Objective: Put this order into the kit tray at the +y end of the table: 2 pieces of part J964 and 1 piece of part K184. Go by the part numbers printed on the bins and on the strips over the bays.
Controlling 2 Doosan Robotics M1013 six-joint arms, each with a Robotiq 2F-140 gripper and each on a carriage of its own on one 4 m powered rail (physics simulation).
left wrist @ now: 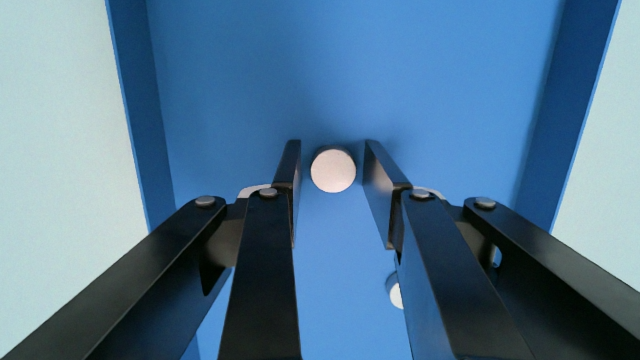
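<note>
A pale round piece, seen end-on as a light disc, is inside the blue tray. My left gripper is open, with one finger on each side of this piece and a visible gap at both sides. A second pale round piece shows lower in the view, partly hidden behind the right-hand finger. No part number shows on either piece. My right gripper is not in view.
The tray's side walls rise to the left and right of the gripper. A pale surface lies outside both walls.
</note>
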